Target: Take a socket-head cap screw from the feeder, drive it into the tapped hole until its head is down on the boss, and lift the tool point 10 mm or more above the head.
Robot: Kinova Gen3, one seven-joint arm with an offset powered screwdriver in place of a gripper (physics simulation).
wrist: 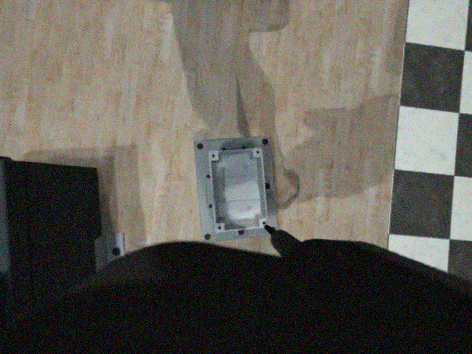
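A grey rectangular housing (202, 195) with an open cavity lies near the middle of the wrist view. Its inner corners carry small light bosses with dark holes, such as the upper left boss (214, 155) and the upper right boss (257, 152). My screwdriver (267, 226) reaches in from below right, its dark tip at the lower right boss (262, 221). The tip hides part of that boss. A small dark spot shows at the tip; I cannot tell whether it is a screw or the hole, nor how high the tip is. No feeder can be made out for certain.
A large dark block (55, 215) stands at the left, with a grey tab (110, 250) with a hole at its lower right. A black and white checkered board (425, 140) lies along the right edge. The dark tool body covers the bottom; shadows cross the wooden table (100, 100).
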